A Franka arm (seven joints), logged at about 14 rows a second.
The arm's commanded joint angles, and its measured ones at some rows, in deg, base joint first. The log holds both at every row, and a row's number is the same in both.
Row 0, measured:
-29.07, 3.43, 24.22, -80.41, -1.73, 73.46, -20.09
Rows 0 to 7, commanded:
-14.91, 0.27, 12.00, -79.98, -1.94, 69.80, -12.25
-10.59, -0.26, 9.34, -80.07, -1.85, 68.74, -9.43
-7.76, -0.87, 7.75, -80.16, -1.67, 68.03, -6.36
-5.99, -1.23, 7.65, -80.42, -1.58, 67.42, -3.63
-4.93, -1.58, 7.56, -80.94, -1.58, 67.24, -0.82
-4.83, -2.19, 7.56, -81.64, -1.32, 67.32, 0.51
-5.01, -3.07, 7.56, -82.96, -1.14, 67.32, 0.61
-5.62, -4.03, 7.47, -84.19, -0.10, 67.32, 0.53
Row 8, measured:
-5.50, -1.43, 8.97, -81.01, -1.53, 67.55, -0.33
